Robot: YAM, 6 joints.
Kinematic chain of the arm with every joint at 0, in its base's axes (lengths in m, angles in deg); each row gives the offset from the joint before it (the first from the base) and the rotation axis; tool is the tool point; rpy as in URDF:
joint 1: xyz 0 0 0.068 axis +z
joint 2: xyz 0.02 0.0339 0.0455 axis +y
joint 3: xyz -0.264 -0.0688 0 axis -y
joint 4: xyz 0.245 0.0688 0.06 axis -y
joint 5: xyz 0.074 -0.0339 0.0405 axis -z
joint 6: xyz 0.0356 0 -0.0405 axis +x
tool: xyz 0 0 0 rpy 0 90 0
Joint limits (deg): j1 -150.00..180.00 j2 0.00..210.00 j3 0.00..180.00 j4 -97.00..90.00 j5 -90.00..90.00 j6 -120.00..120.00
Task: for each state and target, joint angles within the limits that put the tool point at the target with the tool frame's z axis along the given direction. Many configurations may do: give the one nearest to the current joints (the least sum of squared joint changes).
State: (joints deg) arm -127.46 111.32 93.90 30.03 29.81 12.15
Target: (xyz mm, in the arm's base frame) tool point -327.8 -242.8 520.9 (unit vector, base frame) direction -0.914 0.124 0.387
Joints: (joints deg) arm -140.06 105.55 115.19 22.29 42.97 12.15
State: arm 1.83 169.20 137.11 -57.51 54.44 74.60
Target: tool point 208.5 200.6 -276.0 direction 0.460 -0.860 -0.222
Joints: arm 50.27 205.70 126.80 -69.97 64.58 74.60
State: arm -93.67 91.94 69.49 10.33 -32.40 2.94
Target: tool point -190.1 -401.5 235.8 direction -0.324 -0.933 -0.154
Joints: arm -115.87 109.67 70.22 30.52 -6.64 2.94
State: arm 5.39 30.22 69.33 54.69 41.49 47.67
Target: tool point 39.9 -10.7 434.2 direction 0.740 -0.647 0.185
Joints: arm 42.27 22.68 45.15 36.27 77.50 47.67
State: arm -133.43 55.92 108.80 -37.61 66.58 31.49
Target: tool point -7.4 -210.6 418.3 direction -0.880 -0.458 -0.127
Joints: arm -82.98 61.87 71.95 -30.17 68.32 31.49
